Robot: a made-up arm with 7 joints.
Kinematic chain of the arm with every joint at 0, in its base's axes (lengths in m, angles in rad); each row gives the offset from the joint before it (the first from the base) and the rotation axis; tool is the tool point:
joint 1: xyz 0 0.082 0 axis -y
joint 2: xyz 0 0.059 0 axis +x
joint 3: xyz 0 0 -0.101 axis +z
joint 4: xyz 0 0 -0.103 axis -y
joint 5: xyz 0 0 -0.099 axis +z
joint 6: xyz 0 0 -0.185 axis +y
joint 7: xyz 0 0 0 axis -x
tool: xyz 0 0 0
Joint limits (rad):
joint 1: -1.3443..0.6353
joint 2: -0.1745..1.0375
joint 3: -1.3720..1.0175
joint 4: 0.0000..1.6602
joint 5: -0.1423..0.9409
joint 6: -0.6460..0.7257
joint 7: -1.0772..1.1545
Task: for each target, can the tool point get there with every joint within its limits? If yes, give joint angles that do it. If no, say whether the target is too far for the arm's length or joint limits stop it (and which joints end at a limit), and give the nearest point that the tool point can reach.
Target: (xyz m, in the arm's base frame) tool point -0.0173 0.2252 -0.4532
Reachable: yes | joints -0.4079 0.3551 -0.3936 0.6747 0.2674 -0.4608 0.6438
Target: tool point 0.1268 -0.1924 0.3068
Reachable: no: joint limits stop it (at a limit: joint 1, joint 2, joint 4) | nearest point 0.2231 -0.1083 -0.0063 | short by 0.338 m
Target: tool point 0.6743 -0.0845 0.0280
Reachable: no: too far | nearest point 0.3749 0.0180 -0.0743 | short by 0.333 m
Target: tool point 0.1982 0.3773 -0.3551
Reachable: yes | joints 0.1490 0.4733 0.2517 0.5478 0.5660 0.3432 -0.4096
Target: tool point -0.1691 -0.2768 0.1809
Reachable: no: joint limits stop it (at a limit: joint 1, joint 2, joint 3) | nearest point -0.1287 -0.1672 -0.0872 | short by 0.292 m
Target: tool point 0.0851 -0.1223 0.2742
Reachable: no: joint limits stop it (at a limit: joint 1, joint 2, joint 4) | nearest point 0.2239 -0.1075 -0.0058 | short by 0.313 m
